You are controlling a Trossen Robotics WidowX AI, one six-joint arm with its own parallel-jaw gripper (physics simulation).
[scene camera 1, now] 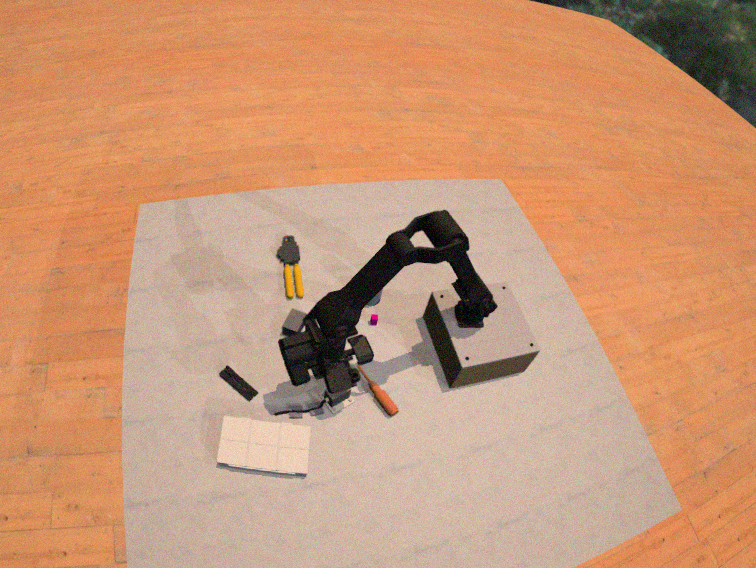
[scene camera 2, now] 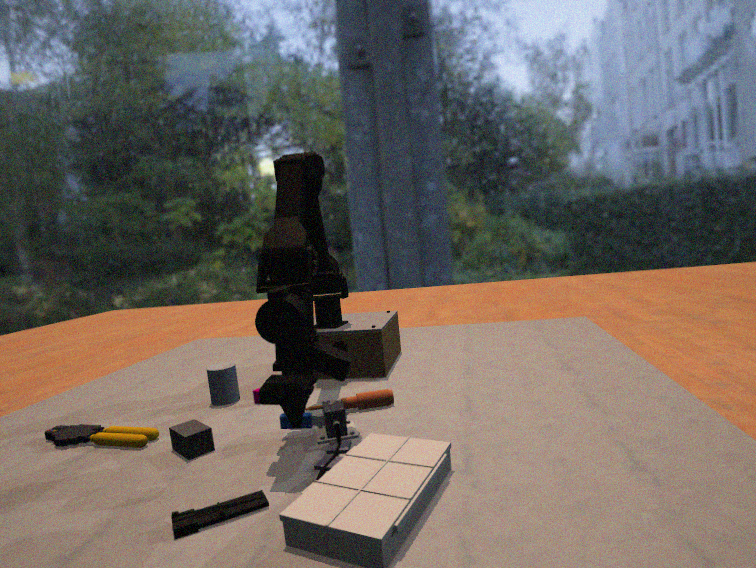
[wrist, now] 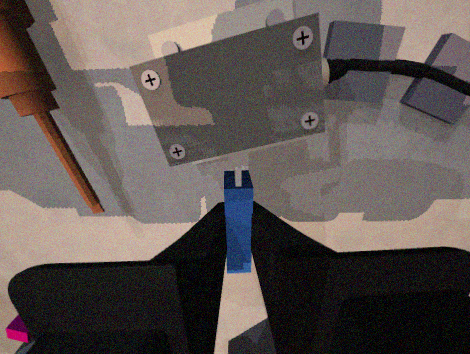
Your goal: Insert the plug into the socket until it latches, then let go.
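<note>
The blue plug is held between the fingertips of my gripper, which is shut on it. Its front end with a narrow pale latch tab points at the near long side of the socket. The socket is a grey housing with four cross-head screws and a black cable at its right end in the wrist view. It is turned slightly relative to the plug. A small space shows between the blue body and the cover edge. Whether the plug's nose is inside the opening cannot be seen. The arm hides the plug in scene camera 1.
An orange screwdriver lies beside the socket. A white tiled block stands near the cable. Pliers, a dark cube, a black bar and a grey cylinder lie around.
</note>
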